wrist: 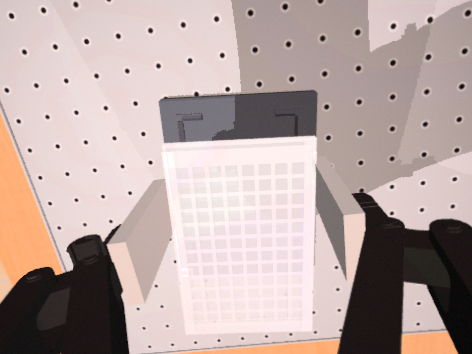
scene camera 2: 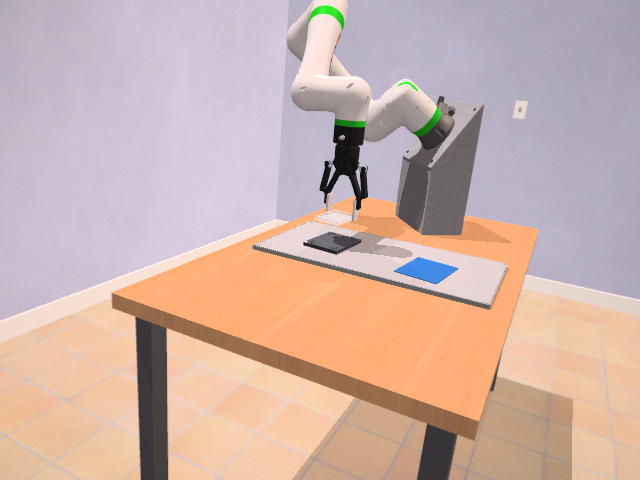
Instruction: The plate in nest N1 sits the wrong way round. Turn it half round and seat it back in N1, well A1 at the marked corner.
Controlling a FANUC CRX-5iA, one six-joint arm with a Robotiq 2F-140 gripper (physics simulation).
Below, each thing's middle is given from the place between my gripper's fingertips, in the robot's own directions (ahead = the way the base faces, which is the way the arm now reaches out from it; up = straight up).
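Labels:
With the translucent well plate [wrist: 242, 211] as my reference, my hand is 30 mm short of it, 10 mm to the left of it and 10 mm below it. The blue square [scene camera 2: 420, 268] lies 300 mm to the left of my hand, and it is 90 mm ahead of my hand and 80 mm below it.

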